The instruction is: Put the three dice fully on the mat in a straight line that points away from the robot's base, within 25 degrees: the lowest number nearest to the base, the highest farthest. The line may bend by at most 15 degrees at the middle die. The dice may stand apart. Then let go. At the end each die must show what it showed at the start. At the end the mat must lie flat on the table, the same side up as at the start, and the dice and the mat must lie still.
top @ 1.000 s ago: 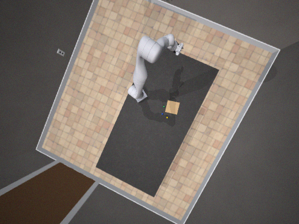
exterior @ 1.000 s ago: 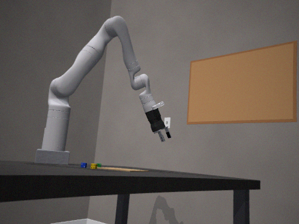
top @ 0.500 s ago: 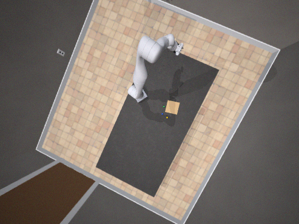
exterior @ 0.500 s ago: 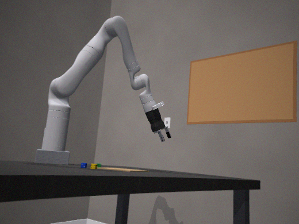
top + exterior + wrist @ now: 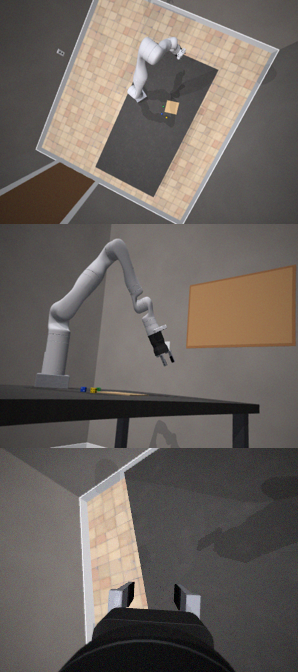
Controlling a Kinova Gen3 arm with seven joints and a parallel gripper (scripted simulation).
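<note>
Now: the yellow die 61 cm to the right of my hand, 17 cm below it and 15 cm ahead of it. Also, from my hand: green die: 52 cm to the right, 17 cm below, 6 cm ahead; then blue die: 60 cm to the right, 17 cm below, 8 cm ahead; then mat: 48 cm to the right, 17 cm below, 15 cm ahead.
</note>
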